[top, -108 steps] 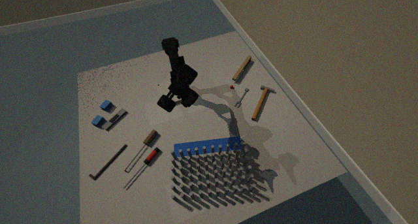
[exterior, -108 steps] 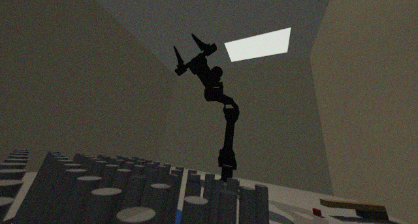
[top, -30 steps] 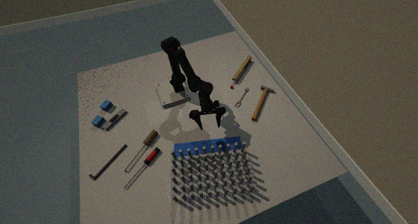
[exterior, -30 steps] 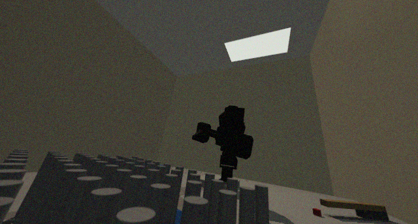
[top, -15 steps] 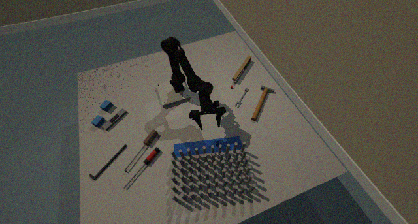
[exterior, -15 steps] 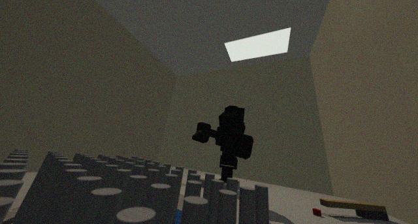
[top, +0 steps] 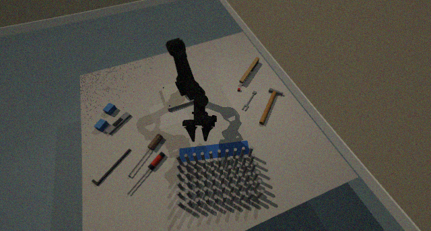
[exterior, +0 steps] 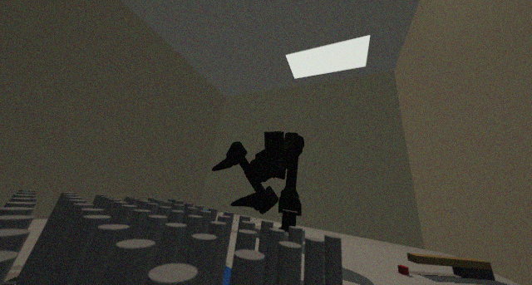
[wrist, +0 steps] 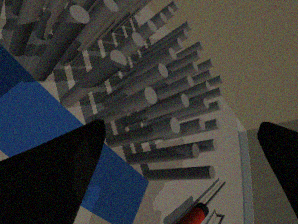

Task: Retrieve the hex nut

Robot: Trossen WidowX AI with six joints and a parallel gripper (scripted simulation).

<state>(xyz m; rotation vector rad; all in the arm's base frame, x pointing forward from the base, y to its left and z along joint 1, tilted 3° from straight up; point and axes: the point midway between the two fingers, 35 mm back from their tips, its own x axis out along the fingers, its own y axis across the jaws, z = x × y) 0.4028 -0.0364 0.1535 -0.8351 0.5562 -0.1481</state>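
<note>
Now: gripper tip 30 cm to the left of the hook tool, 14 cm above it and 10 cm past it. Also, from my gripper tip: red cube: 39 cm to the left, 31 cm behind, 14 cm below; then wrench: 41 cm to the left, 21 cm behind, 15 cm below; then blue taped strip: 15 cm below, 7 cm to the left, 2 cm ahead.
</note>
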